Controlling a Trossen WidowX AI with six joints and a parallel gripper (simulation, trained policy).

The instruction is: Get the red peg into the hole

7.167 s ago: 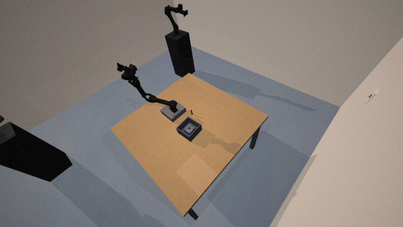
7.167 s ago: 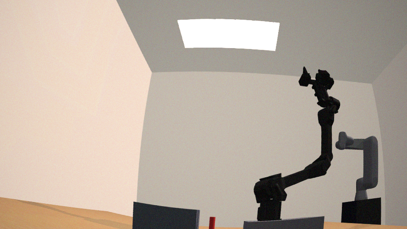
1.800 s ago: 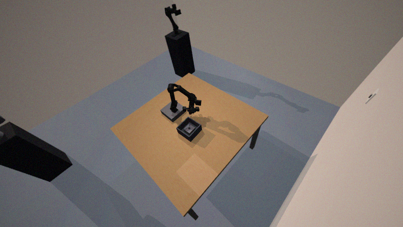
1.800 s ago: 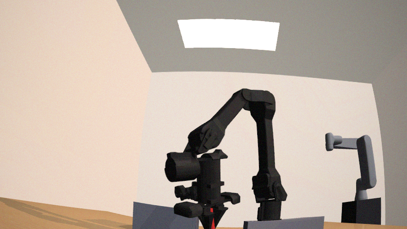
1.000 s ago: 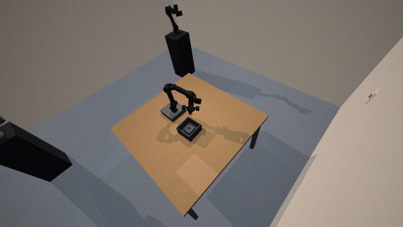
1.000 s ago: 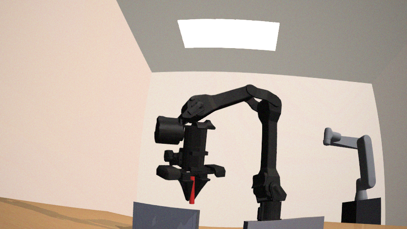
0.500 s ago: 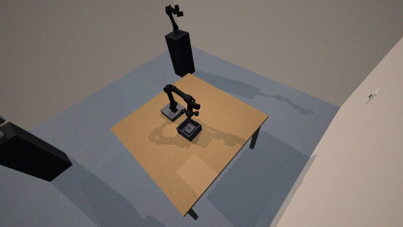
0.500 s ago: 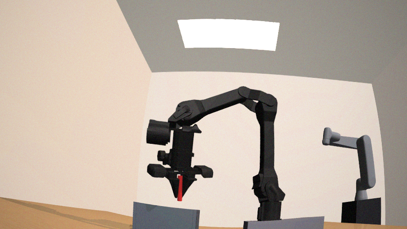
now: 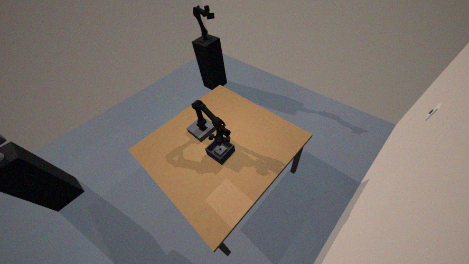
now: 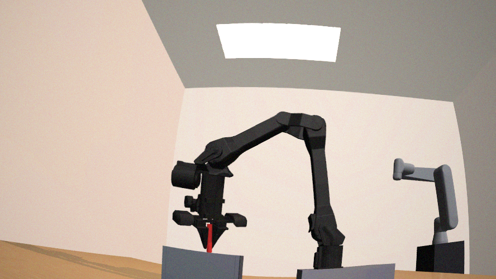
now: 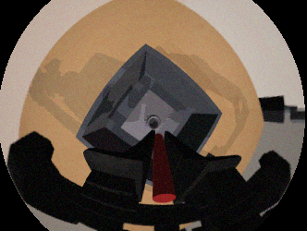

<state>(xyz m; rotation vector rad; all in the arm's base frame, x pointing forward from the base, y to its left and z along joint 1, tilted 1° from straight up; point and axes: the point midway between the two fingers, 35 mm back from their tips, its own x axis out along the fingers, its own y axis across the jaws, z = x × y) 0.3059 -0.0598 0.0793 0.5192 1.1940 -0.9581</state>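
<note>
Right now my gripper tip is 3 cm below the red peg, 2 cm to the right of it and 1 cm past it. From my gripper tip the other things lie so: grey box: 8 cm below, 1 cm to the right; then grey plate: 6 cm below, 1 cm to the right.
</note>
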